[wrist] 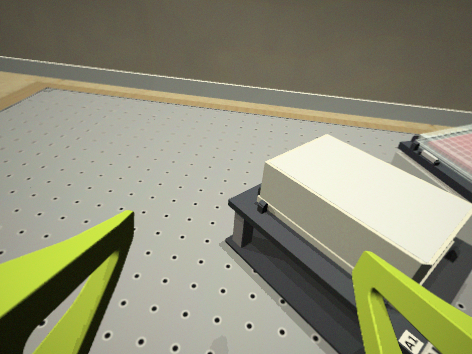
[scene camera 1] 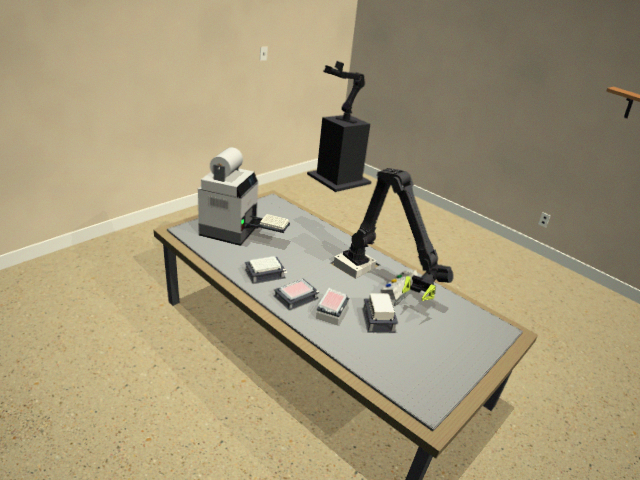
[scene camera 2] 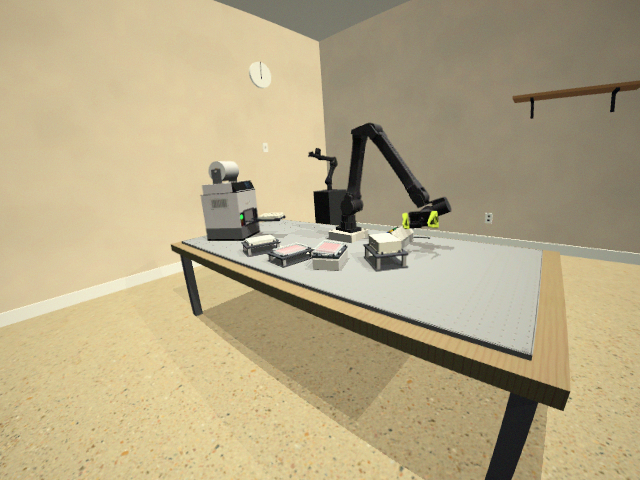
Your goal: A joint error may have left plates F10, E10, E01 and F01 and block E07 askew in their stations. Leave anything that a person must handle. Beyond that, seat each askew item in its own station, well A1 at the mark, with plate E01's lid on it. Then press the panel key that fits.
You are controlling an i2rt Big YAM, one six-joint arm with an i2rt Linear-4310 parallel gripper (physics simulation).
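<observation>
My gripper [scene camera 1: 417, 289] [scene camera 2: 419, 221] [wrist: 248, 242] is open and empty, above the table beside the cream block [scene camera 1: 381, 305] [scene camera 2: 385, 242] [wrist: 360, 200]. The block lies on a dark raised station [wrist: 244, 200] with an A1 mark [wrist: 410, 342]; its edges look about parallel to the station, but full seating cannot be told. A pink plate [scene camera 1: 332, 301] [scene camera 2: 329, 249] [wrist: 457, 150] is on a light-grey station [scene camera 1: 328, 316] [scene camera 2: 326, 261]. Another pink plate [scene camera 1: 296, 289] [scene camera 2: 290, 250] and a white plate [scene camera 1: 265, 264] [scene camera 2: 261, 239] are on dark stations. Plate names are unreadable.
The key panel [scene camera 1: 393, 290] [scene camera 2: 404, 236] stands behind the block, close to the gripper. A grey machine [scene camera 1: 219, 209] [scene camera 2: 222, 214] at the far left has a white plate [scene camera 1: 275, 222] [scene camera 2: 272, 215] on its extended tray. A second arm [scene camera 1: 352, 95] [scene camera 2: 331, 170] stands on a black pedestal [scene camera 1: 342, 149].
</observation>
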